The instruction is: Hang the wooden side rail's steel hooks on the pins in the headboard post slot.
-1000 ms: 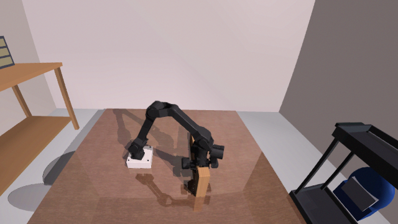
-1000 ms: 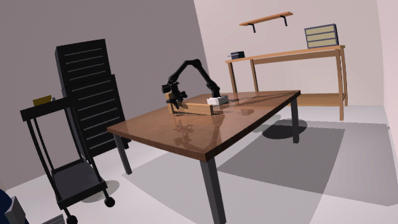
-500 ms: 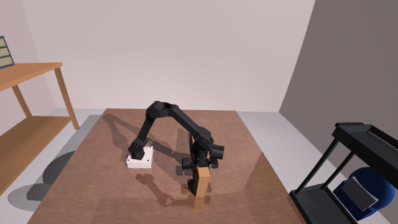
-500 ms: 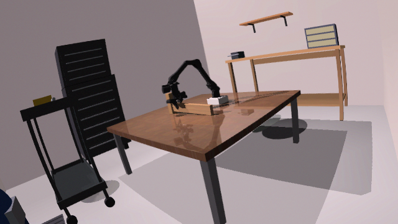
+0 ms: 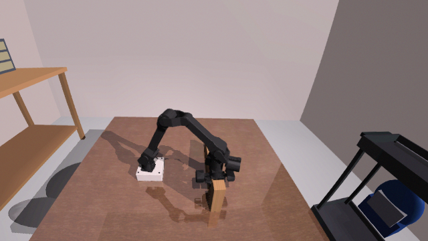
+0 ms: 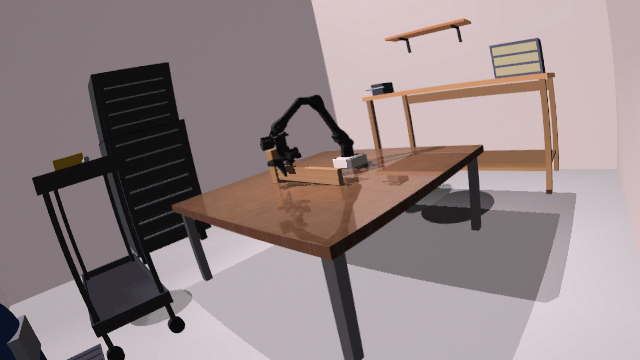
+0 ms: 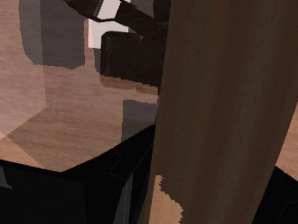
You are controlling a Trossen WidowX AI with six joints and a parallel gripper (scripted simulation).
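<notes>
Now: the wooden headboard post 20 mm ahead of my gripper tip, 90 mm to the right of it and 40 mm above it.
</notes>
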